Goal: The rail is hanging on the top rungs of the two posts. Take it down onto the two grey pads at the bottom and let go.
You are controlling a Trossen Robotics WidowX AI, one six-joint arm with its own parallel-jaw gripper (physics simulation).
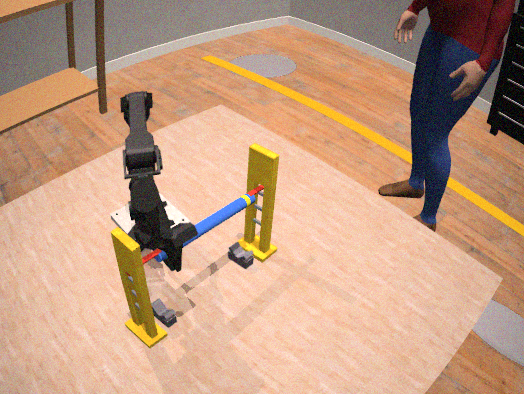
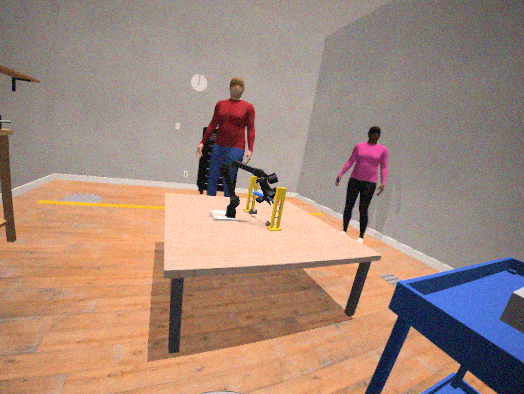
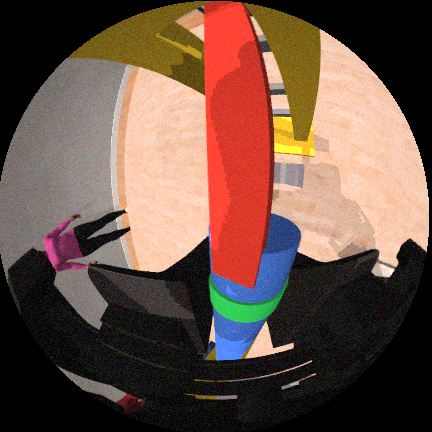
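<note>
The rail, a blue tube with flat red ends, spans high between the left yellow post and the right yellow post. Its red ends reach the posts' slots near the top rungs; whether they rest on them I cannot tell. My gripper is shut on the blue tube near its left end, beside the green band. One grey pad sits by the left post's foot, the other grey pad by the right post's foot.
The posts stand on a wooden table, with the arm's white base plate behind the rail. People in red and pink stand beyond the table. A blue cart stands at the lower right.
</note>
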